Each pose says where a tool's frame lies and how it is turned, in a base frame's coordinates. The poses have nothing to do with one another.
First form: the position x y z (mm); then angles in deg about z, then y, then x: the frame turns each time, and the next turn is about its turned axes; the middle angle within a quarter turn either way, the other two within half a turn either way.
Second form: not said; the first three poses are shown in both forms.
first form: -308, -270, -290, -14.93, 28.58, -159.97
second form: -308, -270, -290, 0.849, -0.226, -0.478, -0.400, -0.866, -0.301
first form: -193, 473, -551, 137.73, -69.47, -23.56
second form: -193, 473, -551, -0.260, 0.236, 0.936, -0.894, -0.427, -0.140
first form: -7, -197, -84, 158.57, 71.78, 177.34
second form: -7, -197, -84, -0.291, 0.114, -0.950, 0.324, 0.946, 0.015
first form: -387, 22, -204, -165.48, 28.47, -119.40
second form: -387, 22, -204, -0.851, -0.220, -0.477, 0.279, 0.579, -0.766
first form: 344, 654, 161, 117.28, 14.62, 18.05
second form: 344, 654, 161, -0.443, 0.860, -0.252, -0.881, -0.366, 0.300
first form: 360, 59, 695, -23.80, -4.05, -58.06
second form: 360, 59, 695, 0.913, -0.403, 0.071, 0.268, 0.460, -0.846
